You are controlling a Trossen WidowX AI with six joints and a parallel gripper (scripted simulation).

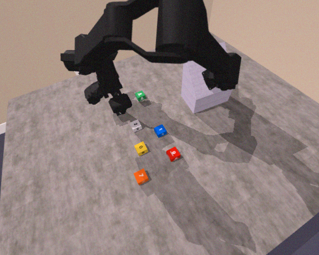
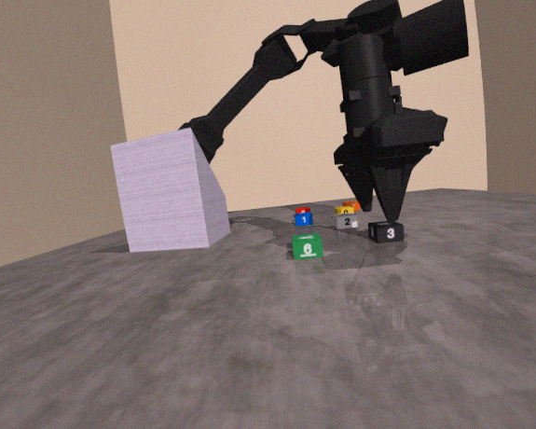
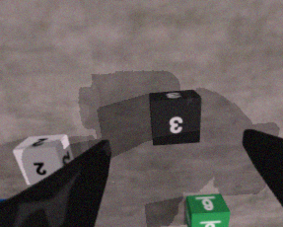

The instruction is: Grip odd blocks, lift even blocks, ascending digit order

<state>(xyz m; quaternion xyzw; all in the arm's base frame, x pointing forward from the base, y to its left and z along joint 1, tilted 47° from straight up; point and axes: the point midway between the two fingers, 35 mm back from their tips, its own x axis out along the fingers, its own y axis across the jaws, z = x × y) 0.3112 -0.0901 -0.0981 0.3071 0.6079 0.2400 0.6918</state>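
The black 3 block is 10 mm ahead of my gripper tip and 20 mm below it. From my gripper tip the other things lie so: green 6 block (100 mm behind, 30 mm to the right, 20 mm below); then white 2 block (20 mm behind, 100 mm to the left, 20 mm below); then blue 1 block (80 mm behind, 160 mm to the left, 20 mm below).
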